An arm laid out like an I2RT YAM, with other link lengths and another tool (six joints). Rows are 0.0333 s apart.
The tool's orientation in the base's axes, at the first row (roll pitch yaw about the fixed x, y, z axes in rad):
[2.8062 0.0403 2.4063]
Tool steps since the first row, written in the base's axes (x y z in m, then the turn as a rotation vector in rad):
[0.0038 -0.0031 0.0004 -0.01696 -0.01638 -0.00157]
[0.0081 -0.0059 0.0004 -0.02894 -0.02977 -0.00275]
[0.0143 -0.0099 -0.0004 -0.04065 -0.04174 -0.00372]
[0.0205 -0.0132 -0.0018 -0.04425 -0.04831 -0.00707]
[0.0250 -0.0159 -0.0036 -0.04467 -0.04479 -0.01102]
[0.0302 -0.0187 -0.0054 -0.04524 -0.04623 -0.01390]
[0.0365 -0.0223 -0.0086 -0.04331 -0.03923 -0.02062]
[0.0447 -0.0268 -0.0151 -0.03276 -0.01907 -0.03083]
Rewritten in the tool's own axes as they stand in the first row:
[-0.0049 0.0003 -0.0001 0.00165 -0.02271 -0.00632]
[-0.0100 0.0010 0.0003 0.00160 -0.04006 -0.01112]
[-0.0172 0.0018 0.0018 0.00230 -0.05617 -0.01574]
[-0.0240 0.0028 0.0039 0.00070 -0.06418 -0.01491]
[-0.0290 0.0031 0.0061 0.00352 -0.06325 -0.01052]
[-0.0347 0.0038 0.0085 0.00310 -0.06557 -0.00826]
[-0.0416 0.0041 0.0123 0.00663 -0.06161 0.00010]
[-0.0505 0.0039 0.0195 0.01274 -0.04409 0.01676]

